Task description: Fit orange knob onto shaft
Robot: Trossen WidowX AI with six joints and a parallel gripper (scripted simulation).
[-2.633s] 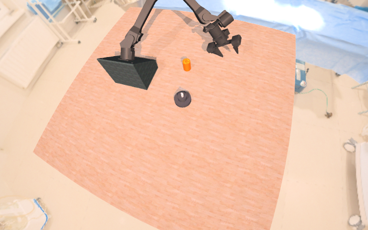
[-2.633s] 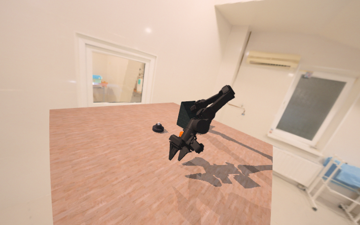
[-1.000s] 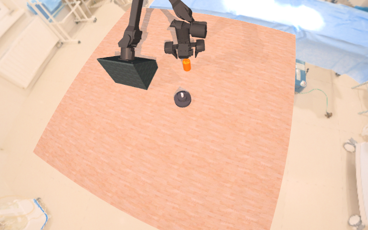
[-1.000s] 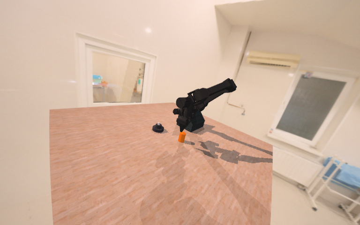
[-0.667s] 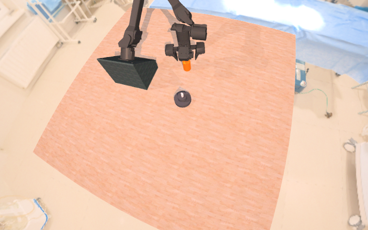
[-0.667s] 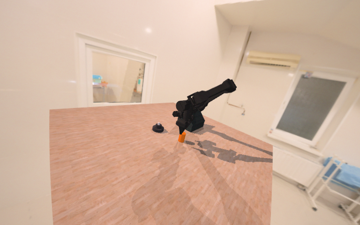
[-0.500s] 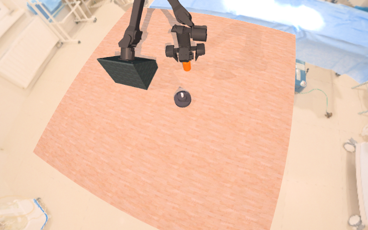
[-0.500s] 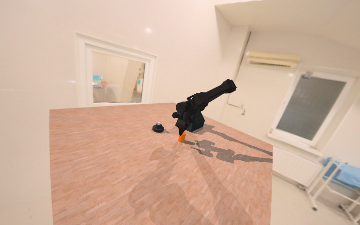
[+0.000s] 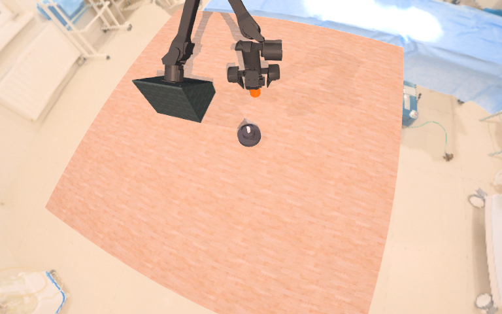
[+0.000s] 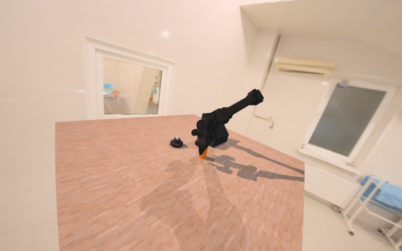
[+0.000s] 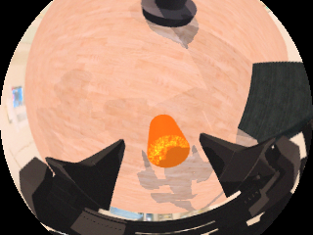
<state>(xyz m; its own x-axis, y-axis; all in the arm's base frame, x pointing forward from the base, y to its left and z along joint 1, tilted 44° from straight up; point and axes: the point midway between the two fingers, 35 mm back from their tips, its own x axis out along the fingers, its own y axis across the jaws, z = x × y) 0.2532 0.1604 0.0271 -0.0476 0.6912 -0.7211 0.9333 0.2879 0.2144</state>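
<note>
Right now my gripper tip is 10 mm below the orange knob. Also, from my gripper tip: pedestal 50 mm ahead, 190 mm to the right, 10 mm below.
</note>
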